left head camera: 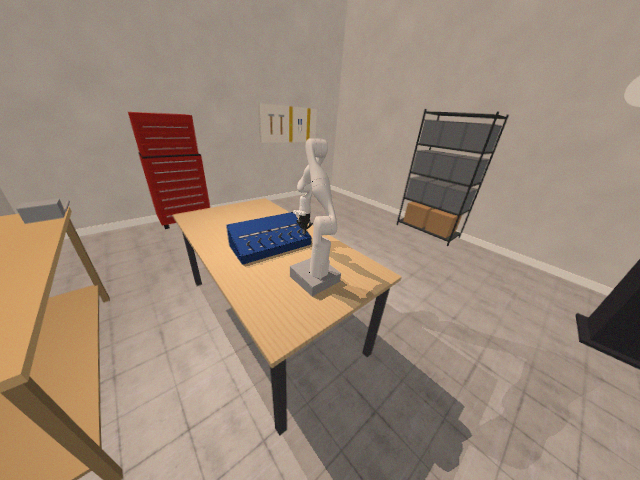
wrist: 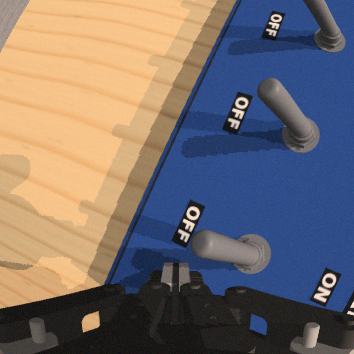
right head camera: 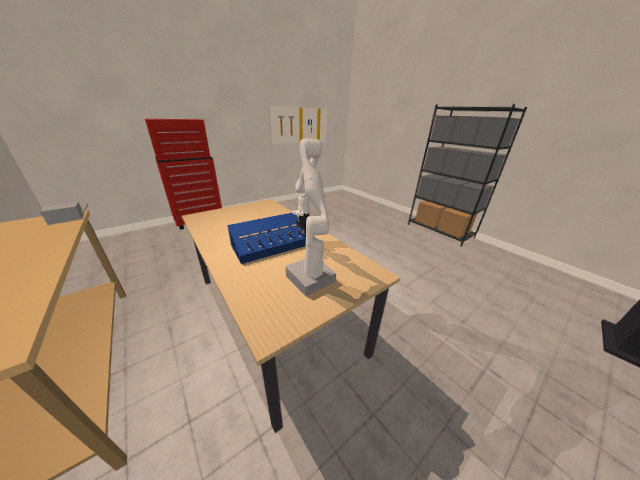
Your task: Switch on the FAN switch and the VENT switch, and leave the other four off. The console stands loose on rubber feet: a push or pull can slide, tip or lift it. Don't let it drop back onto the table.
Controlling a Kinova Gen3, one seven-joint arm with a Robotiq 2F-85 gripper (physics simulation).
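Places are measured from the arm's base along level axes (x ahead, y left, z up), in millimetres.
Where they show: gripper, between the fingertips: [left head camera: 304,234] [wrist: 175,278] [right head camera: 304,234]; arm's base, origin of its link: [left head camera: 317,272] [right head camera: 312,272].
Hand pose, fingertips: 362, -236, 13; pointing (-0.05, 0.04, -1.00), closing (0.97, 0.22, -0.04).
Observation:
Each offset is from my fingertips to the centre of the thing, as dx, dy, dz. Level surfaces: height alone.
The blue console {+138, +189, -19} [left head camera: 276,253] [right head camera: 273,252] [wrist: 215,175] sits on the wooden table {dz -78} [left head camera: 268,310] [right head camera: 268,310] [wrist: 75,100]. Its row of levers is too small in the head views to read. In the wrist view, the nearest lever {+20, +28, +30} [wrist: 225,247], the middle lever {+34, +99, +30} [wrist: 285,107] and the top lever {+48, +170, +30} [wrist: 325,20] all lean toward their OFF labels. A name label at the right edge is cut off and unreadable. My gripper [left head camera: 303,228] [wrist: 175,278] is shut and empty, with its fingertips just left of and below the nearest lever's tip. Whether they touch the console is unclear.
The arm's grey base [left head camera: 315,279] [right head camera: 310,279] stands on the table in front of the console's right end. The arm partly hides that end in the right head view. A second wooden table [left head camera: 25,258] [right head camera: 36,258] stands at the left.

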